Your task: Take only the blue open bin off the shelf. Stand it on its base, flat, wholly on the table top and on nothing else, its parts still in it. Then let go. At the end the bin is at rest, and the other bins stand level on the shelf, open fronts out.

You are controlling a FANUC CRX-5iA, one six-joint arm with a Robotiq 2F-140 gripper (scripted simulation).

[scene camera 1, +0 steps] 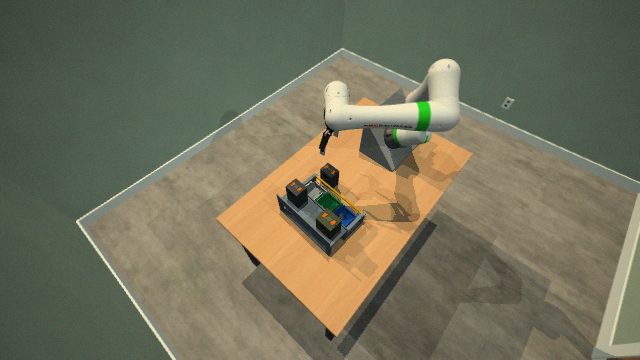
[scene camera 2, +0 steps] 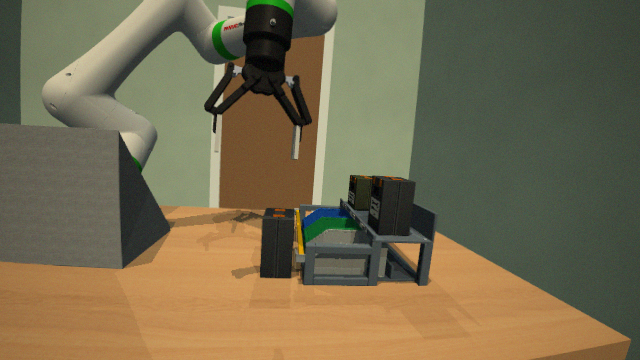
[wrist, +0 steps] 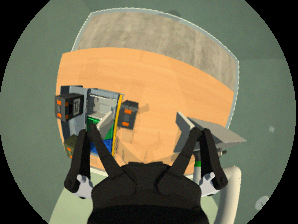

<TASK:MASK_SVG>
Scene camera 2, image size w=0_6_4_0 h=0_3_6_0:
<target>my gripper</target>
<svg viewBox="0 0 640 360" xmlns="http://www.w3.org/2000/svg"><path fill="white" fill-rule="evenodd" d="M252 40L246 47L244 67L242 68L234 65L233 62L229 62L225 75L204 104L205 111L212 113L214 116L213 132L216 133L214 152L219 152L222 114L251 90L254 94L274 95L276 100L278 100L295 126L293 127L291 159L298 159L302 127L312 123L300 89L300 78L298 75L294 77L285 76L286 51L282 45L267 39ZM284 82L291 88L299 114L281 87ZM241 74L245 82L219 106L215 107L214 105L230 83L232 77L235 78L238 74Z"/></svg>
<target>green bin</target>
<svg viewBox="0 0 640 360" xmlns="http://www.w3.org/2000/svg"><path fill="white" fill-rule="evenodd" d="M304 254L305 243L327 229L362 229L353 218L321 217L304 229Z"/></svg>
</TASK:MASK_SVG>
